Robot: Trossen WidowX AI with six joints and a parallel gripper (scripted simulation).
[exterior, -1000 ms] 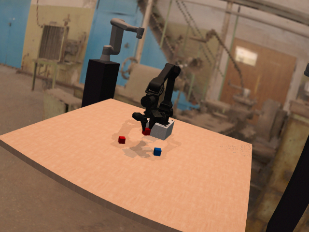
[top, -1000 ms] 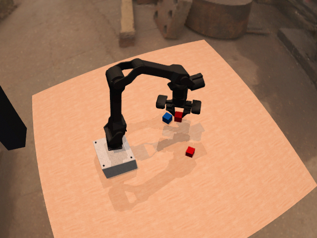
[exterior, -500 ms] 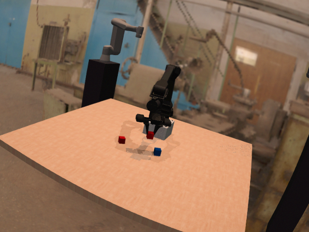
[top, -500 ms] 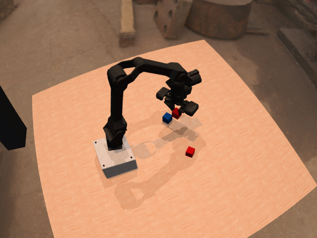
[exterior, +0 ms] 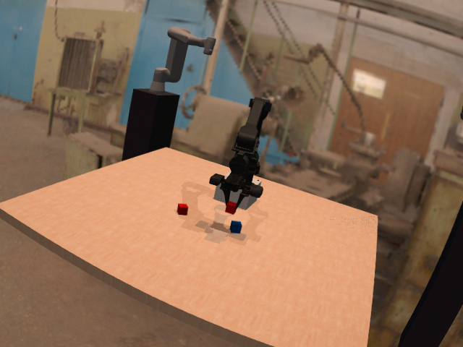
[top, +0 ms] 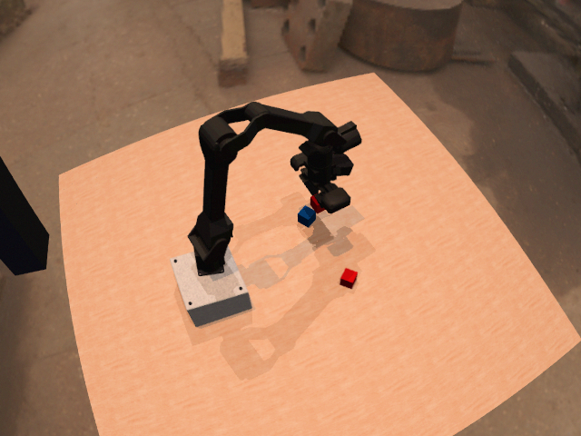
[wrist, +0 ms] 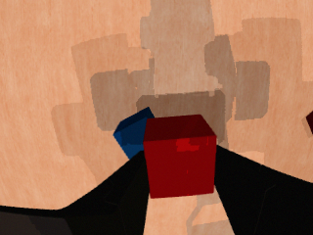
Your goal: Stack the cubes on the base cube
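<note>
The blue base cube lies 8 cm below my gripper tip, 3 cm behind it and 2 cm to the left of it.
</note>
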